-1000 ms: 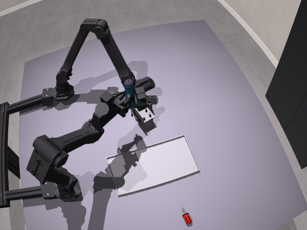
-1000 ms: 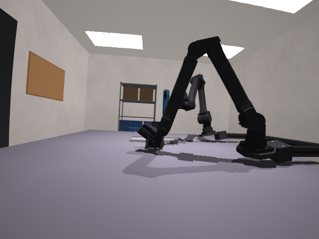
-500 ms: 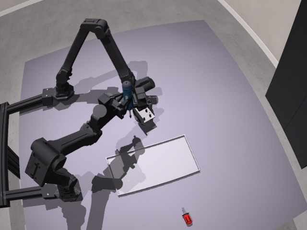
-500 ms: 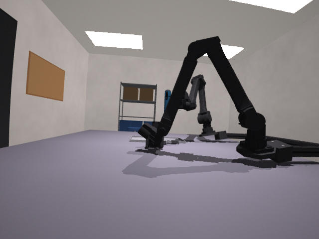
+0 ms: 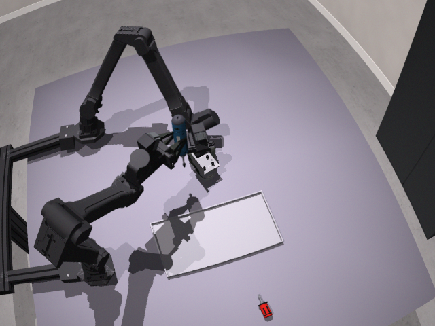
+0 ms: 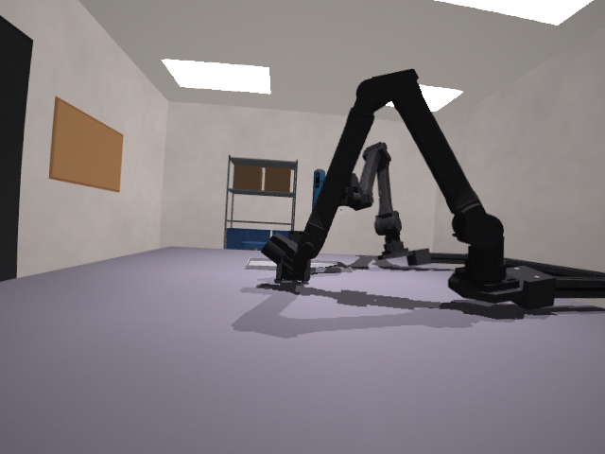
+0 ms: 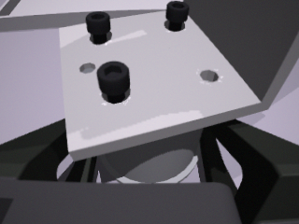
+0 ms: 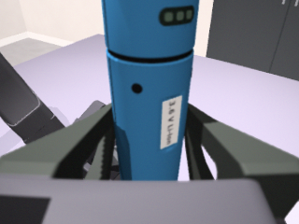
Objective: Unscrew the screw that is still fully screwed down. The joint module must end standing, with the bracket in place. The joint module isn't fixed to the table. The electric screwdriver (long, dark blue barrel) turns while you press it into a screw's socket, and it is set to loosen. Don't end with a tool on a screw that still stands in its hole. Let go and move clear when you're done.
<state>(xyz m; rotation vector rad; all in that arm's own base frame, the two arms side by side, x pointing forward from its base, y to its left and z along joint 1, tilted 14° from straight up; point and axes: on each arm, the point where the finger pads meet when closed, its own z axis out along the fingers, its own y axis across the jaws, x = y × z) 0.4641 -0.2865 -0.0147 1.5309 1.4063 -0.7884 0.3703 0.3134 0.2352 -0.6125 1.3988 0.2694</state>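
My left gripper is now 1 cm below the joint module body. The rest, counted from my left hand: white tray (26 cm to the right, 2 cm below, 2 cm behind); then white bracket (5 cm above); then red hand screwdriver (57 cm to the right, 8 cm ahead, 1 cm below).
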